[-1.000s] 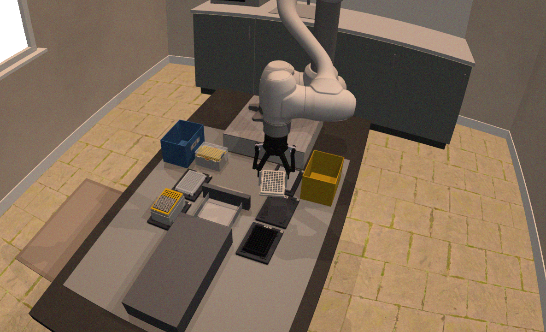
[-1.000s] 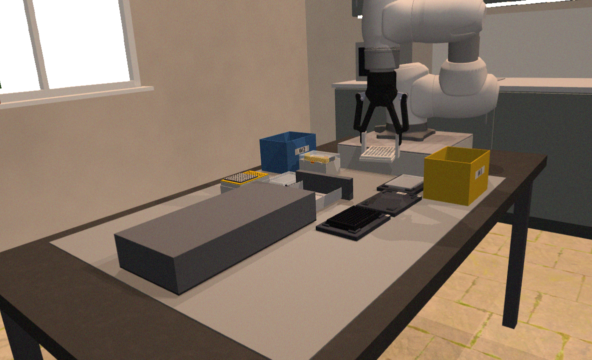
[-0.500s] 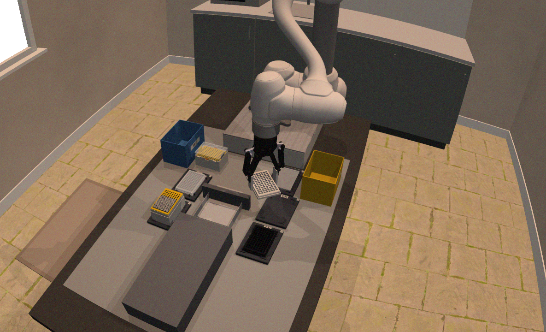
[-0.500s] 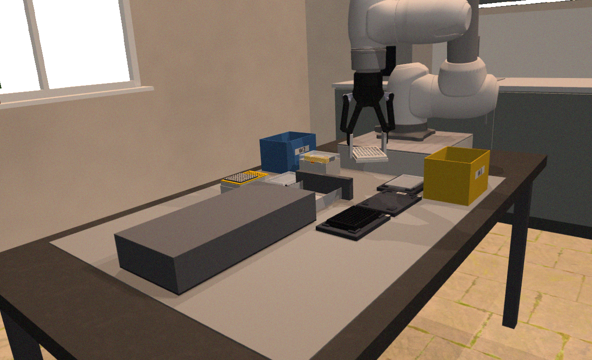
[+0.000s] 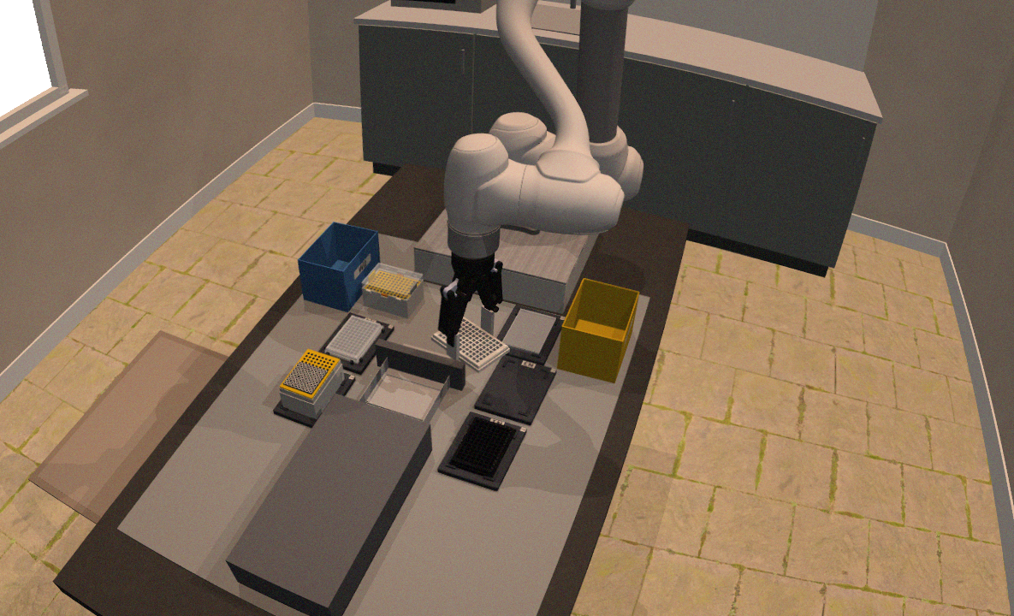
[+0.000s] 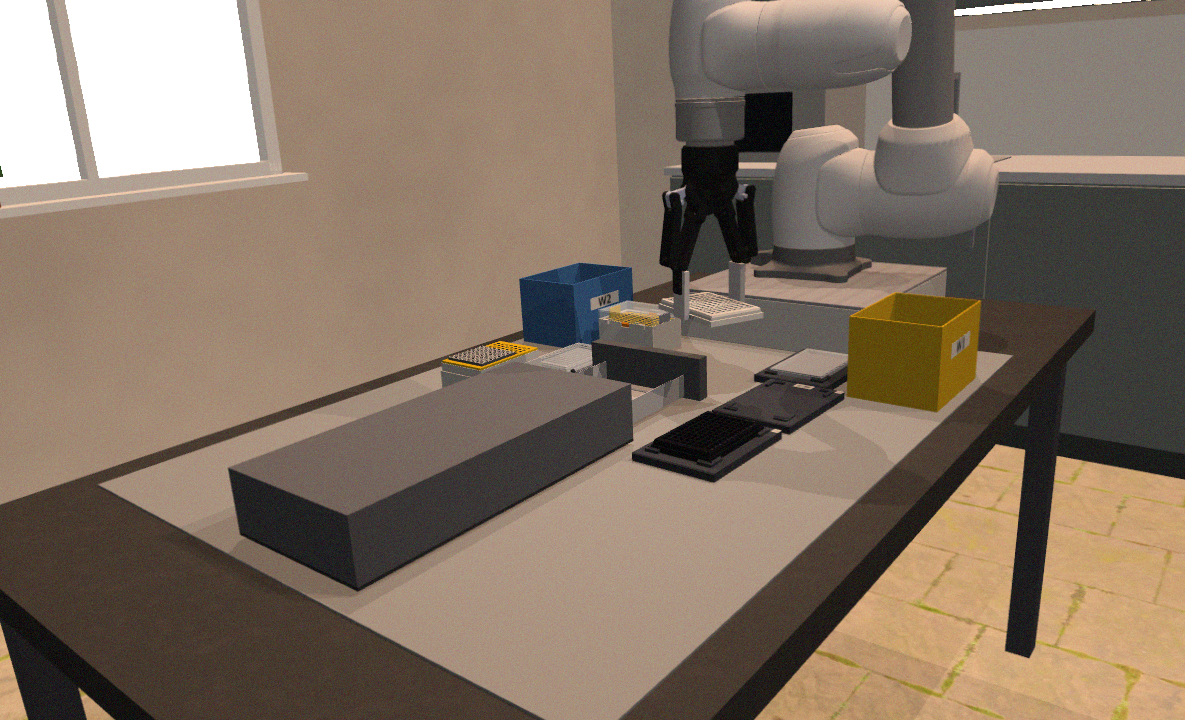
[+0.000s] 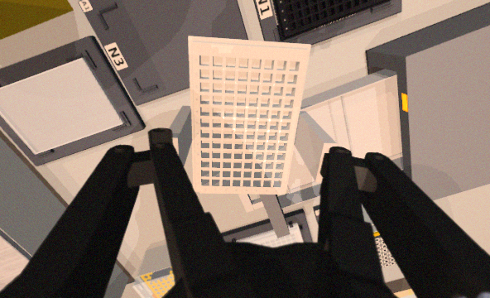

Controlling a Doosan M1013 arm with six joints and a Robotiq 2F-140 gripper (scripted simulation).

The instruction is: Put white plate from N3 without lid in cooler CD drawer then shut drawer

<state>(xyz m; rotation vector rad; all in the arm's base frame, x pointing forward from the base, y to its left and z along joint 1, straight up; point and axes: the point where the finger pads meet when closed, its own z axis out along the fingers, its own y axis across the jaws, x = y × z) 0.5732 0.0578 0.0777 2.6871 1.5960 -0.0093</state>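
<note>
Right now the drawer is 14 cm below my hand, 12 cm to the right of it and 9 cm ahead of it. Also, from my hand: white plate: 2 cm below; then black plate: 15 cm below, 14 cm ahead, 6 cm to the left; then flat cover: 21 cm behind, 15 cm below, 7 cm to the left.
</note>
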